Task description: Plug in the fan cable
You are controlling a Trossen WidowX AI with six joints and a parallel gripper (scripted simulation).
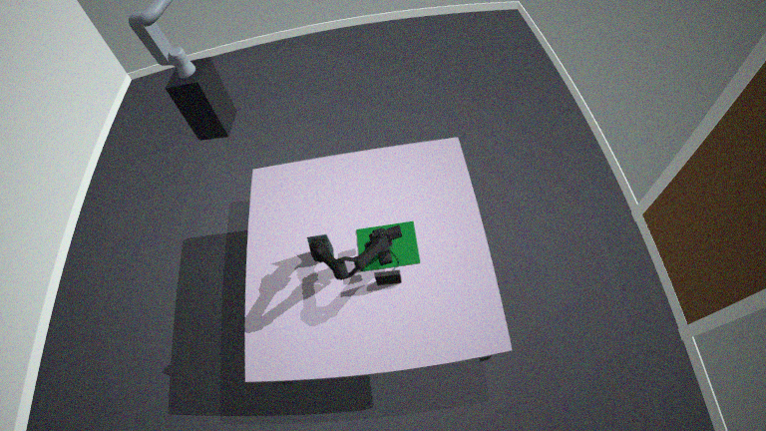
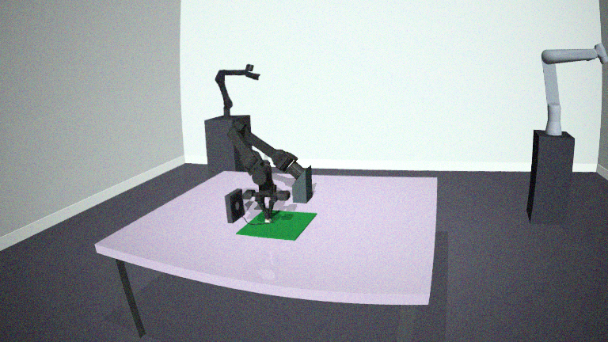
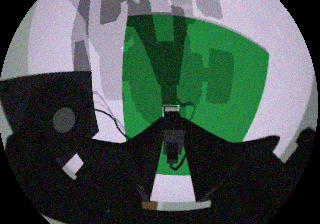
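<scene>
My gripper tip is 10 mm short of the dark plug and 10 mm below it. Round my gripper tip: four-pin header: 10 mm ahead, 30 mm below; then green board: 20 mm ahead, 50 mm to the left, 40 mm below; then black fan: 20 mm ahead, 140 mm to the right, 30 mm above.
</scene>
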